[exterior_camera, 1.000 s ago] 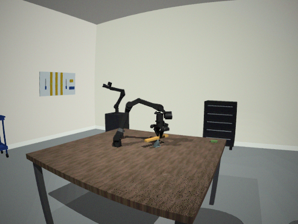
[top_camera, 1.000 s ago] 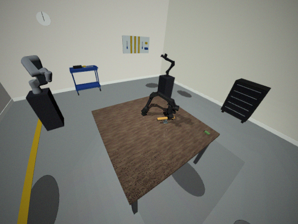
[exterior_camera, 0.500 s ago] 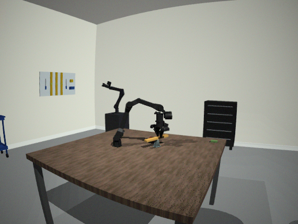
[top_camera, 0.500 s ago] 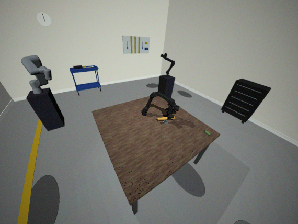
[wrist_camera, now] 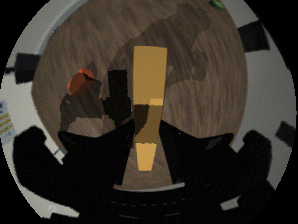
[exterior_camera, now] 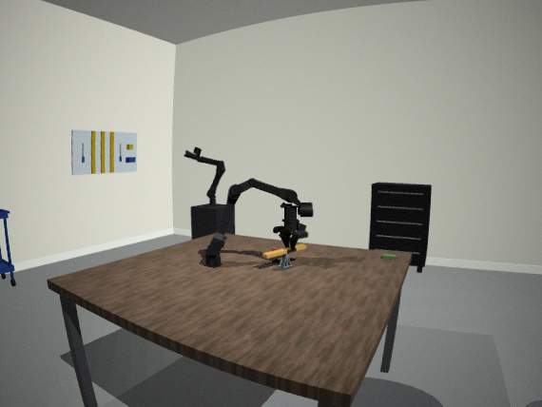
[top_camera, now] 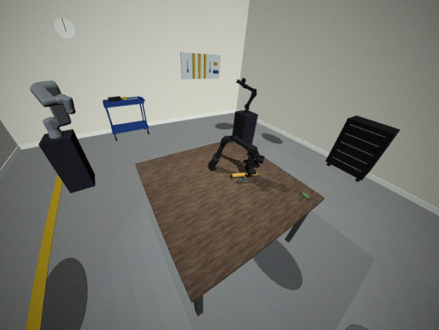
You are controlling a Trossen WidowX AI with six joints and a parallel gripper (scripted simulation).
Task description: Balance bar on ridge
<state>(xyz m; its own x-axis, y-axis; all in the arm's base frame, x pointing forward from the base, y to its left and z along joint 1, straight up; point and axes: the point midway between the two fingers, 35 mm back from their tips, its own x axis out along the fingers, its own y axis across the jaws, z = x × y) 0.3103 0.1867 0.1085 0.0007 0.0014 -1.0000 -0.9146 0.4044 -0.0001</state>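
My gripper tip is now 30 mm to the left of the bar and 10 mm past it. The rest, counted from my gripper tip: orange block (130 mm to the left, 130 mm behind, 60 mm below); green block (430 mm ahead, 310 mm to the left, 70 mm below).
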